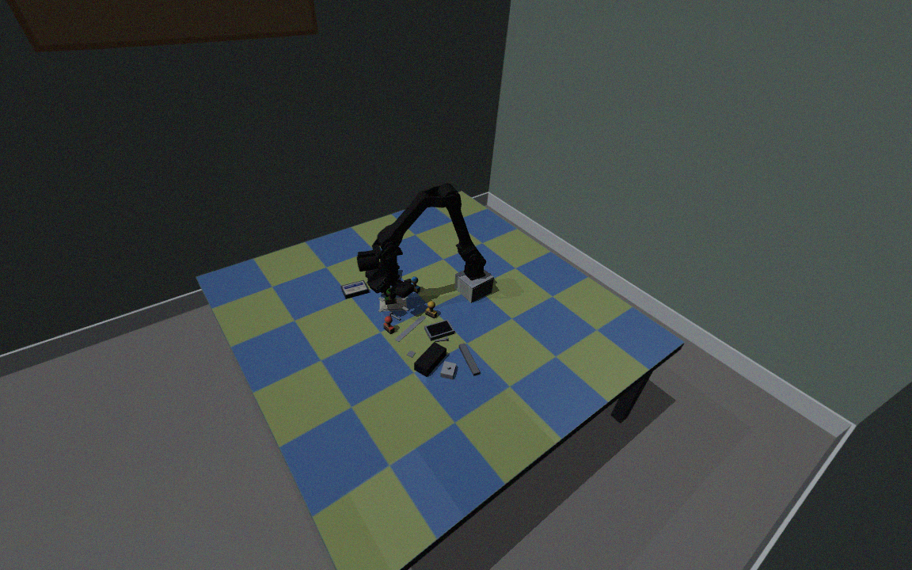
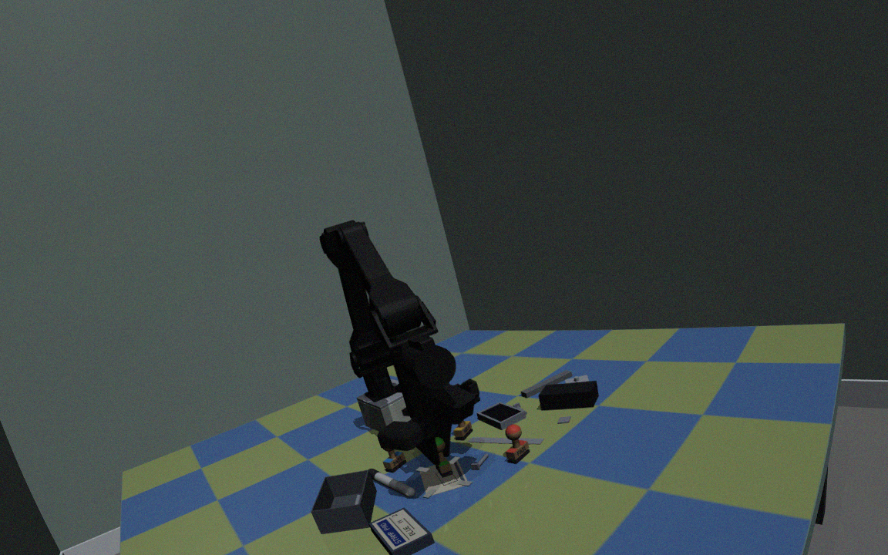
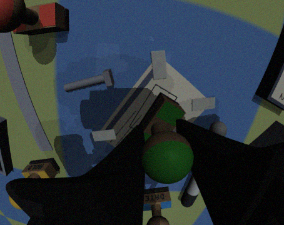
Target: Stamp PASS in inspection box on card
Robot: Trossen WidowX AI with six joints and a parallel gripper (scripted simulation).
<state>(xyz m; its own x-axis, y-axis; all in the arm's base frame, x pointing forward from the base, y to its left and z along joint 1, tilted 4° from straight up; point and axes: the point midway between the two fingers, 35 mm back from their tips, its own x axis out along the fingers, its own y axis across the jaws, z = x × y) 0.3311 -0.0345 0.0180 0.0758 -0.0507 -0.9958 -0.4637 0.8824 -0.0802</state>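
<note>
The inspection card is 4 cm below my gripper tip and 1 cm behind it. The rest, counted from my gripper tip: blue-knobbed stamp 12 cm behind, 5 cm to the right, 2 cm below; white marker 9 cm to the right, 7 cm behind, 3 cm below; green-knobbed stamp right at my gripper tip.
</note>
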